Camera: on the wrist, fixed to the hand. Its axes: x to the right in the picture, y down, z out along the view.
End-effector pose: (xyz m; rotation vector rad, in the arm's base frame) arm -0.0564 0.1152 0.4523 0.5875 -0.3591 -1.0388
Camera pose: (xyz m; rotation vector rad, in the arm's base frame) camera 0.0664 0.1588 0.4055 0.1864 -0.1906 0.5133
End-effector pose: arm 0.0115 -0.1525 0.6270 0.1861 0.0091 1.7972
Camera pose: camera -0.0789 -0.1404 0.5228 0.4714 0.0233 -2.9141
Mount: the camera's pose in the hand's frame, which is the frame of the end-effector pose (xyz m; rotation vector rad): 0.0190 0.0735 -0.1158 -0.2248 0.4444 1.5217
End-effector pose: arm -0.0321 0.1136 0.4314 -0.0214 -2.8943 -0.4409
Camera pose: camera -0.0232 0.1492 0.5649 -1.6831 -1.6488 -0.3383
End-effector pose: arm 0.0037 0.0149 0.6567 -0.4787 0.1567 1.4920
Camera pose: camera -0.0445 -0.0134 0.5300 0.9622 -0.8437 -2.8642
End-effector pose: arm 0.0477 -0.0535 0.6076 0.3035 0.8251 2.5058
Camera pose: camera -0.0365 -0.1533 0.5613 -0.1839 -0.2170 -2.0607
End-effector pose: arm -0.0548 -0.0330 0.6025 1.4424 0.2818 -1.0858
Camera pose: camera 0.0595 0.0442 0.6143 1.1877 -0.3714 0.4873
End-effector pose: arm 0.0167 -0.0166 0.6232 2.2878 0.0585 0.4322
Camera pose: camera -0.0100 0.0180 0.7546 1.5565 -1.4682 1.5568
